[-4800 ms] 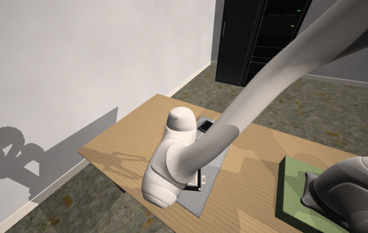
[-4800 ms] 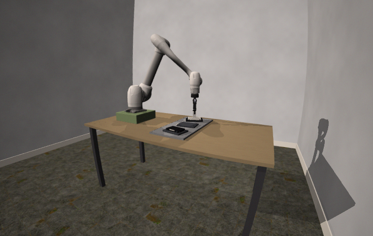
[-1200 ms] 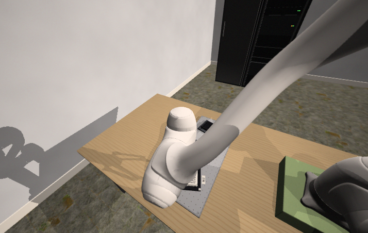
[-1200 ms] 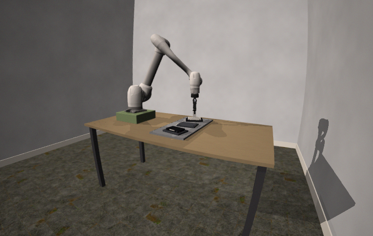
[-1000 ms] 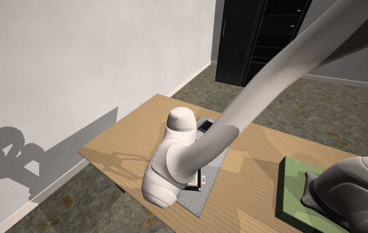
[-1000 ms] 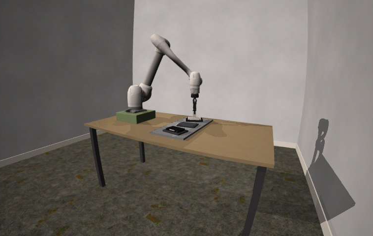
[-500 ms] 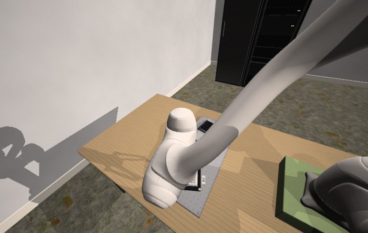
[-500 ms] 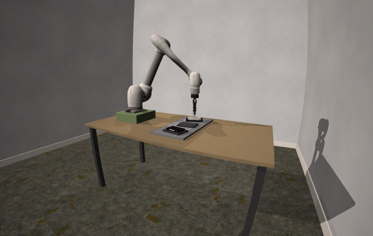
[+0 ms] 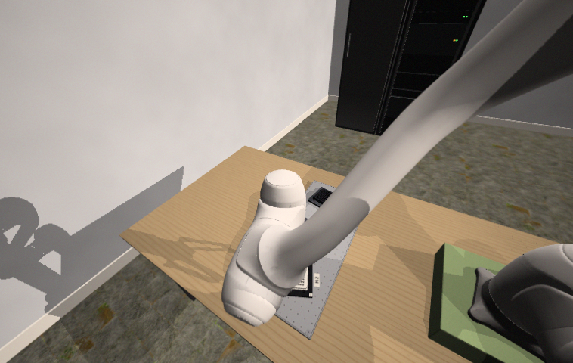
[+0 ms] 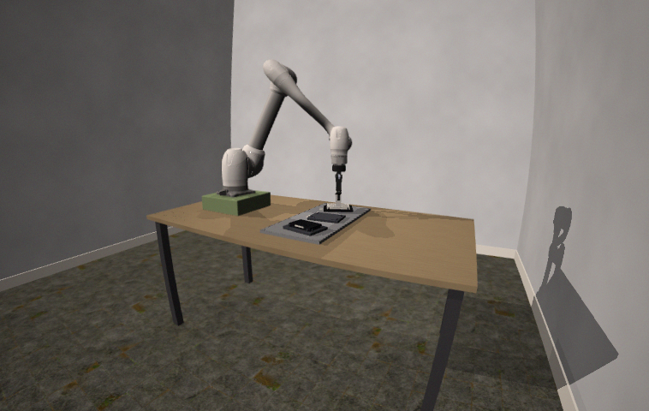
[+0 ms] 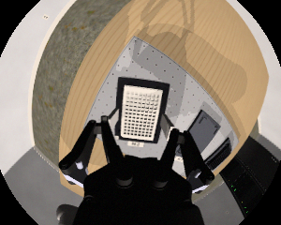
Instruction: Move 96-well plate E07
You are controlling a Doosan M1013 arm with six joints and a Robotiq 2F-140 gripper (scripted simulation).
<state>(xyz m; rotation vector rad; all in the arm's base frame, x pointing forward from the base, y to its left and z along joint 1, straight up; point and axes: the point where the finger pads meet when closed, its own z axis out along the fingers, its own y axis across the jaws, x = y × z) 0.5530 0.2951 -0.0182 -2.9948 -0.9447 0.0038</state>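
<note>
Now: the white 96-well plate E07 30 mm below my hand. Round my hand: landing nest N3: 60 mm ahead, 200 mm to the right, 50 mm below; n2 label: 80 mm behind, 60 mm to the right, 50 mm below; plate nest N2: 50 mm below.
</note>
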